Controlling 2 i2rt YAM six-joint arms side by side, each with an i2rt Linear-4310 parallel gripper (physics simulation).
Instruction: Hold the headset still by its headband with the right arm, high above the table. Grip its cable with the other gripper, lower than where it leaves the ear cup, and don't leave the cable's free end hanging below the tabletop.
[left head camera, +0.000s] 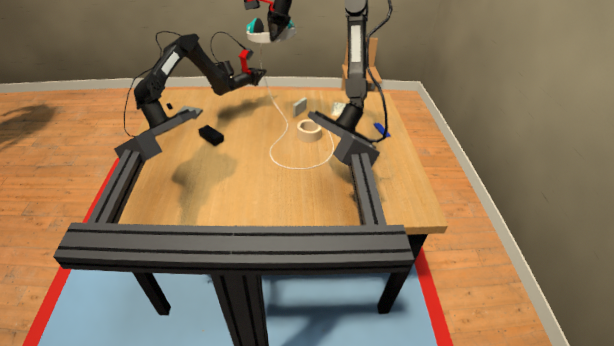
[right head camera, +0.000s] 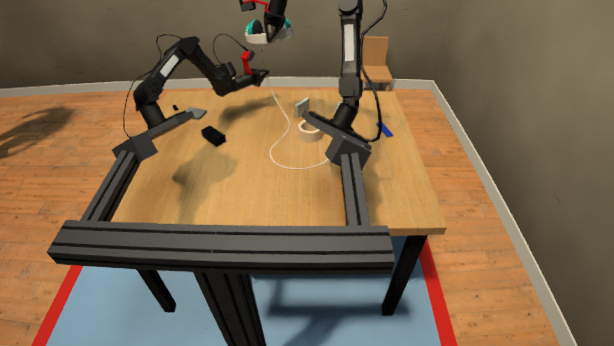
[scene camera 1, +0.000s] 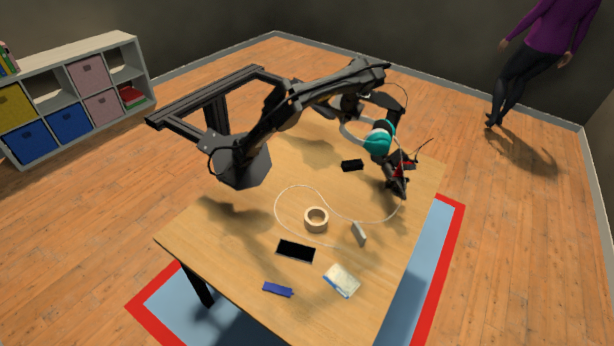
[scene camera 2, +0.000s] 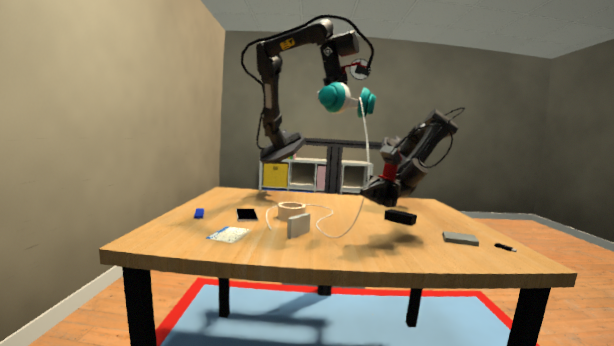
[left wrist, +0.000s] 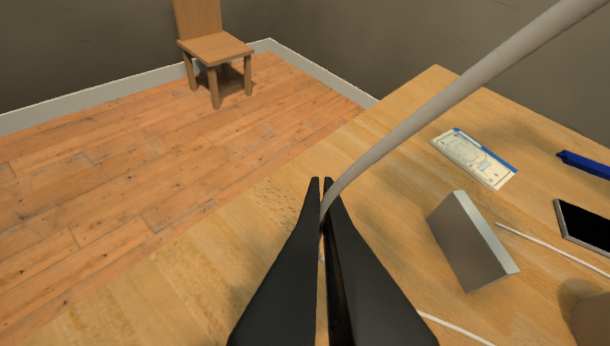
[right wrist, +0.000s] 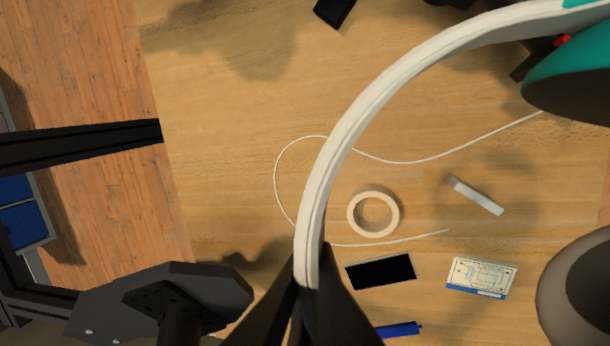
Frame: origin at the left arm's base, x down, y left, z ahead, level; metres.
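Seen in the pictures: left gripper, fingertip midpoint: (left head camera: 266, 70) (right head camera: 268, 71) (scene camera 1: 405, 199) (scene camera 2: 361, 192) (left wrist: 320, 184); right gripper, fingertip midpoint: (left head camera: 271, 40) (right head camera: 268, 41) (right wrist: 315, 252); left arm's base, origin of the base link: (scene camera 1: 319, 102) (scene camera 2: 404, 153); right arm's base, origin of the base link: (left head camera: 343, 128) (right head camera: 338, 128) (scene camera 1: 241, 160) (scene camera 2: 281, 145) (right wrist: 182, 310).
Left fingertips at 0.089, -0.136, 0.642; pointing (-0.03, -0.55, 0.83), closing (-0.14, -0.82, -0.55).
Pixels of each thing's middle, then the offset from my left fingertips to it, as dx, dy, dz. Level surfaces: height alone.
- headset, body centre: (right wrist: 540, 250) (scene camera 2: 344, 100) (scene camera 1: 366, 131) (left head camera: 271, 31) (right head camera: 269, 32) -0.257, -0.090, -0.195
- table, its level: dx +0.160
- tape roll, body centre: (right wrist: 372, 210) (scene camera 2: 291, 211) (right head camera: 310, 130) (left head camera: 309, 130) (scene camera 1: 316, 219) +0.136, -0.258, -0.227
- upright grey block, body centre: (left wrist: 464, 240) (right wrist: 472, 193) (scene camera 2: 299, 225) (scene camera 1: 358, 233) (left head camera: 299, 107) (right head camera: 302, 107) +0.130, -0.179, -0.061
- phone, body centre: (right wrist: 379, 271) (scene camera 2: 246, 214) (scene camera 1: 295, 250) +0.156, -0.413, -0.177
- printed card, body centre: (left wrist: 472, 156) (right wrist: 480, 276) (scene camera 2: 230, 234) (scene camera 1: 341, 279) (left head camera: 341, 109) +0.160, -0.362, +0.023
- blue object, body centre: (left wrist: 590, 166) (right wrist: 398, 330) (scene camera 2: 199, 213) (scene camera 1: 278, 289) (right head camera: 384, 129) (left head camera: 381, 129) +0.155, -0.561, -0.098
- black box, body centre: (scene camera 2: 400, 217) (left head camera: 211, 135) (right head camera: 213, 135) (scene camera 1: 352, 165) +0.143, +0.128, -0.358
- flat grey block, body centre: (scene camera 2: 460, 238) (left head camera: 189, 112) (right head camera: 194, 113) +0.153, +0.311, -0.204
- small black stick, body centre: (scene camera 2: 505, 247) +0.156, +0.440, -0.171
The headset (left head camera: 257, 37) (scene camera 1: 378, 143) (scene camera 2: 332, 97) hangs high above the table, teal ear cups and white headband. My right gripper (right wrist: 315, 252) is shut on the headband. The white cable (left head camera: 280, 107) (scene camera 2: 366, 132) (left wrist: 400, 127) (right wrist: 407, 163) runs down from one ear cup. My left gripper (left head camera: 263, 74) (scene camera 2: 364, 193) (left wrist: 320, 184) is shut on the cable, well below that cup and above the tabletop. Below the fingers the cable drops to the table and curves around the tape roll. Its free end lies on the tabletop, seen in the right wrist view and scene camera 2.
On the table (scene camera 2: 320, 262) are a tape roll (right wrist: 352, 215), an upright grey block (scene camera 1: 358, 234), a phone (scene camera 1: 296, 251), a printed card (scene camera 1: 342, 281), a blue object (scene camera 1: 277, 289), a black box (scene camera 1: 352, 165), a flat grey block (scene camera 2: 460, 238) and a small black stick (scene camera 2: 505, 247).
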